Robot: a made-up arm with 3 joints. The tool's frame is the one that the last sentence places. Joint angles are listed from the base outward.
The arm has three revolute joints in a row. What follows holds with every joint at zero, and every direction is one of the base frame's.
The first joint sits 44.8 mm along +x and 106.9 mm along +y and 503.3 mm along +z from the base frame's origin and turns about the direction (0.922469, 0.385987, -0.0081).
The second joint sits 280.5 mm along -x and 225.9 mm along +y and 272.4 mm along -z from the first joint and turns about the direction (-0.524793, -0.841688, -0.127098).
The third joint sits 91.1 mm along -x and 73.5 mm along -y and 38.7 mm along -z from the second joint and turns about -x.
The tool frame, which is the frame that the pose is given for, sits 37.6 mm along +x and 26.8 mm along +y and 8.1 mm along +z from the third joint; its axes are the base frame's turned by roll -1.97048, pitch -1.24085 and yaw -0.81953 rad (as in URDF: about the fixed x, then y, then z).
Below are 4 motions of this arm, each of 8 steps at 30 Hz.
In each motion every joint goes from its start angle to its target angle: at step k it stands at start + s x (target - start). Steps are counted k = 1, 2, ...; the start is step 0. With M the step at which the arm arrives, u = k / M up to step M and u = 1 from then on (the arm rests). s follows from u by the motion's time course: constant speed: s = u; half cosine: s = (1 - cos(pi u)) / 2; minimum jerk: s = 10 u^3 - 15 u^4 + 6 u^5.
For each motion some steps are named. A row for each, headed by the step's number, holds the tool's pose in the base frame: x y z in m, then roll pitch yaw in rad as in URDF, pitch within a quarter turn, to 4 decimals.
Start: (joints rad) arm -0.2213 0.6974 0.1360
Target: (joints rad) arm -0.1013 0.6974 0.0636
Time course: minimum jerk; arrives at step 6
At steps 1, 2, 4, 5, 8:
1: -0.2423 0.2076 0.1366 1.0614 -0.9325 2.3473
2: -0.2454 0.2148 0.1412 1.0377 -0.9600 2.3740
4: -0.2555 0.2380 0.1577 0.9385 -1.0478 2.4823
5: -0.2585 0.2448 0.1630 0.9013 -1.0727 2.5220
8: -0.2591 0.2461 0.1641 0.8932 -1.0777 2.5306

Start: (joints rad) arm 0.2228 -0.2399 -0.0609
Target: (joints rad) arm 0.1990 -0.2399 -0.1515
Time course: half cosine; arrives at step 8
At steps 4, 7, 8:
4: -0.3138 0.3381 0.2769 -1.8518 -0.7321 -0.8927
7: -0.3126 0.3350 0.2739 -1.8264 -0.7088 -0.9204
8: -0.3125 0.3347 0.2737 -1.8243 -0.7069 -0.9226

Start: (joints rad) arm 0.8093 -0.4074 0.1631
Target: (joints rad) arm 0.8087 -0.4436 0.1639
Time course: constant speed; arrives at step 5
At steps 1, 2, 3, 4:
1: -0.3424 0.4048 0.5173 -1.7842 -0.2307 -0.7527
2: -0.3425 0.4047 0.5174 -1.7838 -0.2247 -0.7491
3: -0.3425 0.4045 0.5176 -1.7834 -0.2187 -0.7455
4: -0.3426 0.4044 0.5177 -1.7830 -0.2127 -0.7419

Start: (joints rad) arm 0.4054 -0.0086 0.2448
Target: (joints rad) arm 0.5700 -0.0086 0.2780
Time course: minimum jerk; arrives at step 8
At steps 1, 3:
1: -0.3267 0.3795 0.3366 -2.0163 -1.0296 -0.7589
3: -0.3293 0.3859 0.3533 -1.9955 -0.9965 -0.7754

